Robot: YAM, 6 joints.
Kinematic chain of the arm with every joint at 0, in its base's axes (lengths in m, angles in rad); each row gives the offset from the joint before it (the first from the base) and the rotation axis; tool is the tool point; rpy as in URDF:
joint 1: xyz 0 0 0.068 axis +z
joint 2: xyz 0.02 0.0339 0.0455 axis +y
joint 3: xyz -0.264 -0.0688 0 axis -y
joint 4: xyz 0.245 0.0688 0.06 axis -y
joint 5: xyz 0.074 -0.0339 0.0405 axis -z
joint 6: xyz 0.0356 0 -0.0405 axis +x
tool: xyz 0 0 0 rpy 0 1.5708 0
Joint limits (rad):
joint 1: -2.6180..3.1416
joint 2: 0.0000..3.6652
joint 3: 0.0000..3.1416
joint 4: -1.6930..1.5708
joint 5: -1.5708..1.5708
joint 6: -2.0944..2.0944
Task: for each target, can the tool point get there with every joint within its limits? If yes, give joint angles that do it. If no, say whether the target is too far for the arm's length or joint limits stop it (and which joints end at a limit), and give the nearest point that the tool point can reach.
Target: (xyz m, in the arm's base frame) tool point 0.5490 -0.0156 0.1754
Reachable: yes | joints 0.0310 2.5416 1.8391 0.9938 1.1566 -1.1599
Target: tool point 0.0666 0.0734 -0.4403
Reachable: no: joint limits stop it (at a limit: joint 2) | nearest point 0.0858 0.0946 -0.3595 | short by 0.086 m
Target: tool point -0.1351 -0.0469 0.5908
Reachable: yes | joints 0.5427 0.8290 2.4271 -1.1642 -0.9804 -1.0699
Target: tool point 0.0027 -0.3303 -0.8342
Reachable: no: too far | nearest point 0.0023 -0.2847 -0.3785 | short by 0.458 m
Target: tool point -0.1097 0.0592 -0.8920
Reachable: no: too far | nearest point -0.1741 0.0939 -0.3768 | short by 0.520 m
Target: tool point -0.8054 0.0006 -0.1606
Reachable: no: too far | nearest point -0.6109 0.0005 -0.0927 | short by 0.206 m
